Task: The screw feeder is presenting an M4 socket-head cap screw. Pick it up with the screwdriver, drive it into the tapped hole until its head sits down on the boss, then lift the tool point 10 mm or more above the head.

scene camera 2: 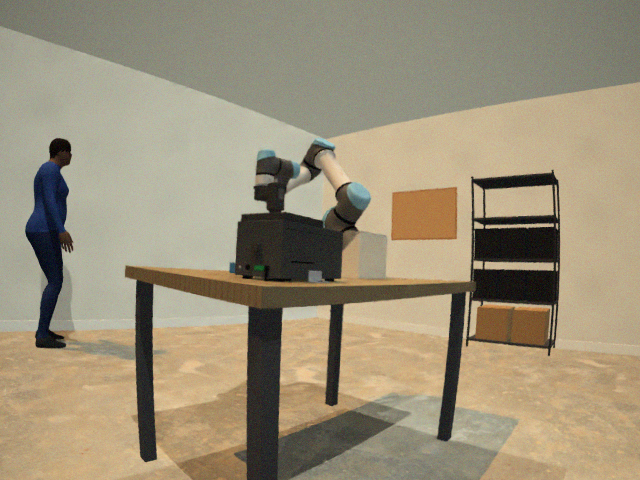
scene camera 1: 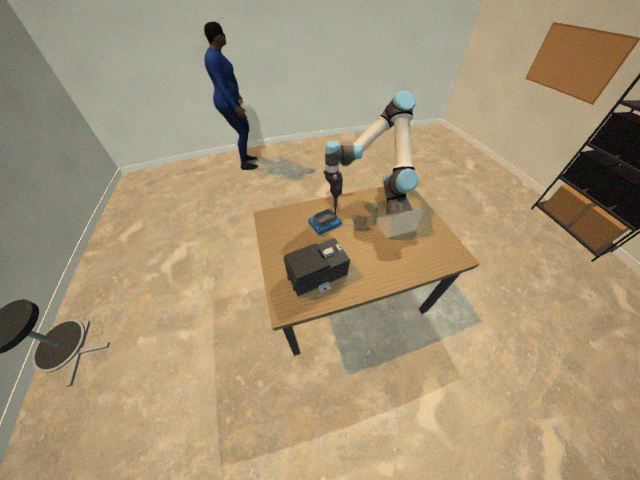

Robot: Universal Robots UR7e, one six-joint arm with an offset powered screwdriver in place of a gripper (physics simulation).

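Observation:
The black screw feeder (scene camera 1: 310, 264) (scene camera 2: 289, 248) stands near the table's front left. A dark grey part (scene camera 1: 325, 217) sits on a blue base (scene camera 1: 316, 227) behind the feeder; a bit of blue shows at the feeder's left in scene camera 2. My screwdriver (scene camera 1: 335, 212) points straight down, its tip at the right rear edge of the grey part in scene camera 1. Whether the tip touches the part cannot be told. In scene camera 2 the feeder hides the tip. The screw, the tapped hole and whether the bit carries a screw are too small to see.
The wooden table (scene camera 1: 408, 273) (scene camera 2: 361, 294) carries a pale box (scene camera 1: 400, 223) (scene camera 2: 373, 255) in front of the arm's base. A person in blue (scene camera 1: 222, 77) (scene camera 2: 50, 191) stands behind the table at the left. A stool (scene camera 1: 18, 322) and a shelf rack (scene camera 2: 516, 180) stand farther off.

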